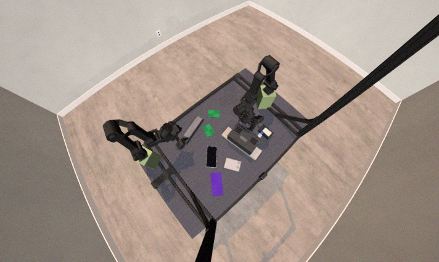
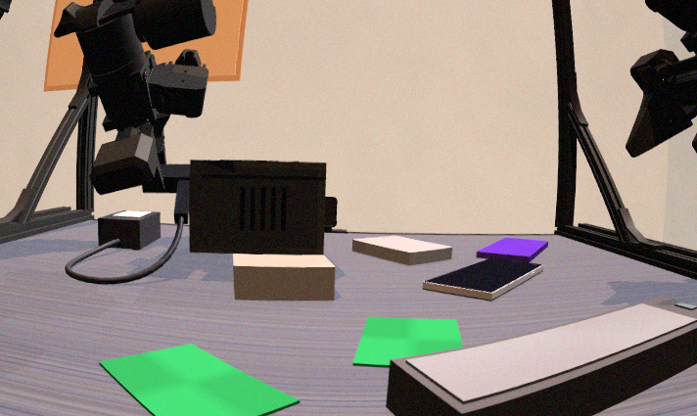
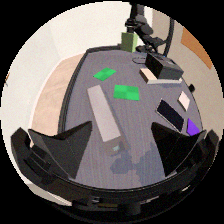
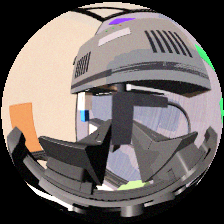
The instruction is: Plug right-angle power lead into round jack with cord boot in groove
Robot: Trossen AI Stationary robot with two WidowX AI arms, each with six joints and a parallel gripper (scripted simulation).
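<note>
The block lies 12 cm to the left of my right hand, 10 cm below it and 6 cm behind it. From my right hand the other things lie so: black right-angle plug 3 cm below, 2 cm to the left, 2 cm behind.
</note>
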